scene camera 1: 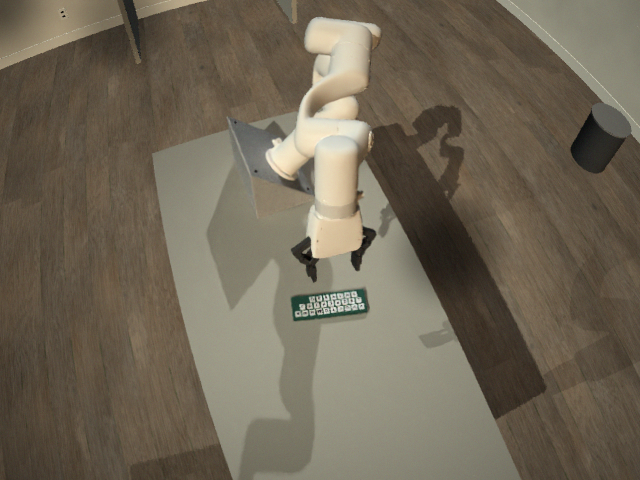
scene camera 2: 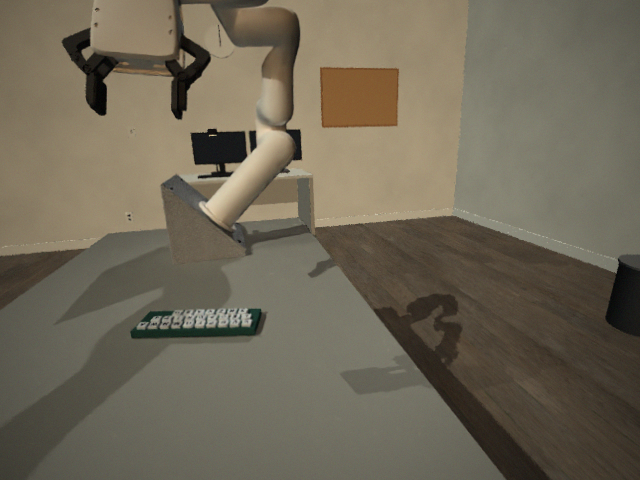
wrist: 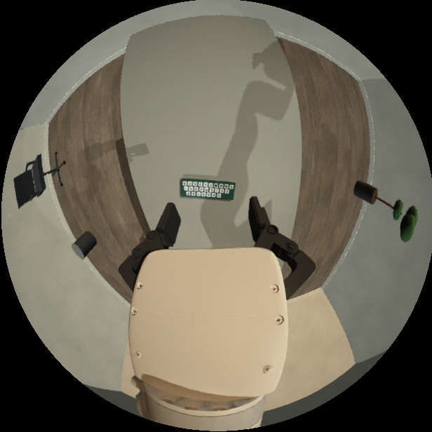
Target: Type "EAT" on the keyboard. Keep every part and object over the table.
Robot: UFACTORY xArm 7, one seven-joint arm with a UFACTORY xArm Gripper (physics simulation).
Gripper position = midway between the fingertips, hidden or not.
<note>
I see my gripper (scene camera 2: 137, 113).
My gripper is seen too in the wrist view (wrist: 211, 208).
</note>
